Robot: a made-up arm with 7 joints. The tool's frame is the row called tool. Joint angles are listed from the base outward.
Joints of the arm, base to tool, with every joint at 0 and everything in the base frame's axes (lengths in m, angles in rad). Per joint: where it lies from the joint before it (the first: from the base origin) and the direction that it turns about. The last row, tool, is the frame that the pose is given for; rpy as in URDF.
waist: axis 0 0 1 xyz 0 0 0.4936
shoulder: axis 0 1 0 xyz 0 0 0
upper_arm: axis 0 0 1 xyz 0 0 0.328
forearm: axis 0 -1 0 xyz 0.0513 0 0
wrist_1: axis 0 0 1 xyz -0.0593 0 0.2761
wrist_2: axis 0 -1 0 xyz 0 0 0
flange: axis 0 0 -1 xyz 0.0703 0 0
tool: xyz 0 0 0 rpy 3.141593 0 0
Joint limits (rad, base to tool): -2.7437..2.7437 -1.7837..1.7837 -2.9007..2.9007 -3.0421..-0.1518 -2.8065..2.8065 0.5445..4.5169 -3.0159..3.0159
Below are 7 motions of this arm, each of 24 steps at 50 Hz.
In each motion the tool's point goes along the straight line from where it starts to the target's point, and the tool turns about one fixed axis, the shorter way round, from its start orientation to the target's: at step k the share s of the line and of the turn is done. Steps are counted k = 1, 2, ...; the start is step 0. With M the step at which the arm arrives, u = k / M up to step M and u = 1 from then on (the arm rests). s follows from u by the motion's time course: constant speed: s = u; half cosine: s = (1 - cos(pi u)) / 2; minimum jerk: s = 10 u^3 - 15 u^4 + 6 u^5.
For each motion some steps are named. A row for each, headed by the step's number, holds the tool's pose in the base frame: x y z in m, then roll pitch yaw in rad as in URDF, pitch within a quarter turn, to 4 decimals.
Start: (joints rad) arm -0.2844 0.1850 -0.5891 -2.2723 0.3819 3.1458 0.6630
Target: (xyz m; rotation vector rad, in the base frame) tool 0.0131 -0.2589 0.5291 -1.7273 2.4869 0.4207
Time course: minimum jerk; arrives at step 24
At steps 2, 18, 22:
2: 0.2375 -0.2905 0.6841 -2.5438 -0.4285 -2.0068
18: 0.0364 -0.2622 0.5452 3.0412 0.1582 -1.9299
22: 0.0142 -0.2591 0.5299 2.9643 0.2226 -1.9471

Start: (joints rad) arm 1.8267 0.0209 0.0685 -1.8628 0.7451 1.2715 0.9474
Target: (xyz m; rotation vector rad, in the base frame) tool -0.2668 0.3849 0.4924 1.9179 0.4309 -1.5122
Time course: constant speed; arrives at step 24
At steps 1, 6, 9, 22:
1: -0.1452 0.3737 0.7457 3.0758 0.9763 0.8899
6: -0.1716 0.3761 0.6907 2.9692 1.0759 0.7294
9: -0.1875 0.3776 0.6576 2.8776 1.1304 0.6062
22: -0.2562 0.3839 0.5144 2.1270 1.2592 -0.2786

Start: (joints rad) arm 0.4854 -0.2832 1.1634 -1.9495 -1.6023 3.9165 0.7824
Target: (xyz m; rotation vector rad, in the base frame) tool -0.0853 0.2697 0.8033 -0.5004 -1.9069 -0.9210
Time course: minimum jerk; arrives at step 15
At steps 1, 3, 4, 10, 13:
1: -0.1479 0.2387 0.7980 2.0835 -0.6852 -2.6827
3: -0.1444 0.2405 0.7983 2.0839 -0.7066 -2.6994
4: -0.1404 0.2424 0.7986 2.0849 -0.7313 -2.7191
10: -0.0985 0.2632 0.8022 2.1504 -0.9858 -2.9685
13: -0.0865 0.2691 0.8032 2.1974 -1.0553 -3.0653

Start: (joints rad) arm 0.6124 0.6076 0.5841 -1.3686 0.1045 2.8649 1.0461
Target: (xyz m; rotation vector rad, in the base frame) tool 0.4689 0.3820 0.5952 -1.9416 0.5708 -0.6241
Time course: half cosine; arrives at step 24
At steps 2, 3, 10, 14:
2: 0.3241 0.4303 0.7582 -2.1227 -0.0252 -0.2130
3: 0.3272 0.4292 0.7547 -2.1204 -0.0292 -0.2229
10: 0.3762 0.4129 0.6996 -2.0792 -0.0893 -0.3816
14: 0.4143 0.4002 0.6567 -2.0406 -0.1310 -0.5075

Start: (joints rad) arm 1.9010 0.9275 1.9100 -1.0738 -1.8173 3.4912 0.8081
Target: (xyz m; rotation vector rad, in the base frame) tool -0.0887 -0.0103 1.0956 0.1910 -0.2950 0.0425
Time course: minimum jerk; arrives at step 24
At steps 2, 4, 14, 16, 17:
2: -0.3018 0.2147 0.9017 0.1325 -0.7762 0.2285
4: -0.2953 0.2078 0.9076 0.1367 -0.7618 0.2201
14: -0.1629 0.0681 1.0280 0.1849 -0.4651 0.0793
16: -0.1337 0.0372 1.0547 0.1885 -0.3989 0.0530
17: -0.1213 0.0241 1.0659 0.1894 -0.3710 0.0422

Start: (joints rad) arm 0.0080 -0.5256 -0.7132 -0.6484 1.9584 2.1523 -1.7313
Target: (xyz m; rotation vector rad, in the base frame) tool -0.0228 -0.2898 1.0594 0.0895 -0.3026 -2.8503
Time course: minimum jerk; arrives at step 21
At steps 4, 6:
4: -0.1799 -0.1771 1.1003 0.5761 0.0057 2.8481
6: -0.1644 -0.1883 1.0963 0.5405 -0.0009 2.9047

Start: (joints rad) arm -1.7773 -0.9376 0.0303 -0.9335 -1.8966 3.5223 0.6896
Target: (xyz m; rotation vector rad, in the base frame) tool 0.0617 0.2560 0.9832 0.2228 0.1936 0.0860
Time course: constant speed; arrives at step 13
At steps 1, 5, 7, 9, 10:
1: 0.1188 0.2548 0.9777 0.2533 0.3046 0.2054
5: 0.0998 0.2552 0.9795 0.2453 0.2640 0.1723
7: 0.0903 0.2554 0.9805 0.2418 0.2436 0.1561
9: 0.0807 0.2556 0.9814 0.2387 0.2231 0.1399
10: 0.0760 0.2557 0.9818 0.2373 0.2129 0.1319

